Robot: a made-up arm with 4 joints. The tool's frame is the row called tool.
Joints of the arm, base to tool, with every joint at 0 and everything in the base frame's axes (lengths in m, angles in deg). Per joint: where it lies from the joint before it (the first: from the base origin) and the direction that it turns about. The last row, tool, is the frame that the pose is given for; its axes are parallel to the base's.
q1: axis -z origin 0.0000 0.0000 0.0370
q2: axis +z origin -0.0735 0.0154 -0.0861
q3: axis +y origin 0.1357 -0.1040 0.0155
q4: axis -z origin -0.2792 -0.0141 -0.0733
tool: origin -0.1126 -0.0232 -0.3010
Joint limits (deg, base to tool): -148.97..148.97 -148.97..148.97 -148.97..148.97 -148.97..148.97
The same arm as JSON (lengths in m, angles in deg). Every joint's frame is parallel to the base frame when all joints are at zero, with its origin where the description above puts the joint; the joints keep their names.
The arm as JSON. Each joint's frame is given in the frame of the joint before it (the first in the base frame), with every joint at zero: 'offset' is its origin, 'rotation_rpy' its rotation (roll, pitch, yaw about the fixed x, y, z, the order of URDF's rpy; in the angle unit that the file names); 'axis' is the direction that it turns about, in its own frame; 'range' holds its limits. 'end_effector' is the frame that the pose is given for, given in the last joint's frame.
{"length_unit": "m", "angle_unit": "deg", "chain": [{"id": "q1", "offset": [0.0, 0.0, 0.037], "rotation_rpy": [0.0, 0.0, 0.0], "axis": [0.0, 0.0, -1.0], "range": [-148.97, 148.97]}, {"id": "q2", "offset": [-0.0735, 0.0154, -0.0861], "rotation_rpy": [0.0, 0.0, 0.0], "axis": [0.0, 0.0, 1.0], "range": [-148.97, 148.97]}, {"id": "q3", "offset": [0.1357, -0.104, 0.0155], "rotation_rpy": [0.0, 0.0, 0.0], "axis": [0.0, 1.0, 0.0], "range": [-148.97, 148.97]}, {"id": "q4", "offset": [-0.2792, -0.0141, -0.0733], "rotation_rpy": [0.0, 0.0, 0.0], "axis": [0.0, 0.0, -1.0], "range": [-148.97, 148.97]}], "end_effector": {"offset": [-0.1126, -0.0232, -0.301], "rotation_rpy": [0.0, 0.0, 0.0]}}
